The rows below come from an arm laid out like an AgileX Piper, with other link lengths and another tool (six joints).
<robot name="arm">
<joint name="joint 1" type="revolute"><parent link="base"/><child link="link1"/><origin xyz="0.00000 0.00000 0.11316" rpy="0.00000 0.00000 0.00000"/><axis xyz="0 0 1"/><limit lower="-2.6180" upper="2.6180"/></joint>
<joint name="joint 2" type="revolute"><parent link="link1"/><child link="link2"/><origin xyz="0.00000 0.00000 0.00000" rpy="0.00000 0.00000 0.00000"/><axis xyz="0 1 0"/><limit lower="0.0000" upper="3.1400"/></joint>
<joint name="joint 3" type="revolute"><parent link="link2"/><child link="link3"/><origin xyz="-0.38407 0.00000 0.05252" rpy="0.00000 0.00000 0.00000"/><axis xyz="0 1 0"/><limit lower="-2.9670" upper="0.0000"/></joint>
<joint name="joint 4" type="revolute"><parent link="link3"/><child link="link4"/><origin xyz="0.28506 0.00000 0.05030" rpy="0.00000 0.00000 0.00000"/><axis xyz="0.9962 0 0.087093"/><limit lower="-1.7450" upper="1.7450"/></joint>
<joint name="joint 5" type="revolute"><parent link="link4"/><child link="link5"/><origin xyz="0.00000 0.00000 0.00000" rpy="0.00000 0.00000 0.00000"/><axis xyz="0 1 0"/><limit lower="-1.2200" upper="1.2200"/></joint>
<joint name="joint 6" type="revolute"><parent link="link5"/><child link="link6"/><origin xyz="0.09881 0.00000 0.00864" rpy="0.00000 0.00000 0.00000"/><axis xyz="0.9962 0 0.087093"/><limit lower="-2.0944" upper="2.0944"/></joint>
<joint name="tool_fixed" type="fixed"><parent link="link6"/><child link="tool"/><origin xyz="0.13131 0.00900 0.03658" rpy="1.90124 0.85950 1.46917"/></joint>
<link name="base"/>
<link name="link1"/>
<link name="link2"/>
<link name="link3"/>
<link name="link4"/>
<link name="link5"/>
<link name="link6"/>
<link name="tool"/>
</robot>
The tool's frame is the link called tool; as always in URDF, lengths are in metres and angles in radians.
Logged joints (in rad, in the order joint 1, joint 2, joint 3, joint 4, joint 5, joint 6), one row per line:
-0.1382 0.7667 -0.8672 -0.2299 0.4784 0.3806
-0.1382 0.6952 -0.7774 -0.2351 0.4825 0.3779
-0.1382 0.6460 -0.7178 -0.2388 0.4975 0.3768
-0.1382 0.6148 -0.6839 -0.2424 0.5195 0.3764
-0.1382 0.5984 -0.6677 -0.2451 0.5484 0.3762
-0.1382 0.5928 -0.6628 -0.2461 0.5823 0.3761
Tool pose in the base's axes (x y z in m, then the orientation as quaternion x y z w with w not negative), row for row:
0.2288 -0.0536 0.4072 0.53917 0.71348 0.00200 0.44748
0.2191 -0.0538 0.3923 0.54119 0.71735 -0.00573 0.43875
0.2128 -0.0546 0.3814 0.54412 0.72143 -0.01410 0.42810
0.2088 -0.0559 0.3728 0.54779 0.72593 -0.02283 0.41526
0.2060 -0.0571 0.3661 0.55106 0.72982 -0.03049 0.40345
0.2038 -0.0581 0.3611 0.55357 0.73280 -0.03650 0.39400
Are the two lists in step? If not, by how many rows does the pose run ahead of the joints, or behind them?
The pose runs 2 rows ahead of the joints: the pose in row i belongs to the joints in row i + 2.
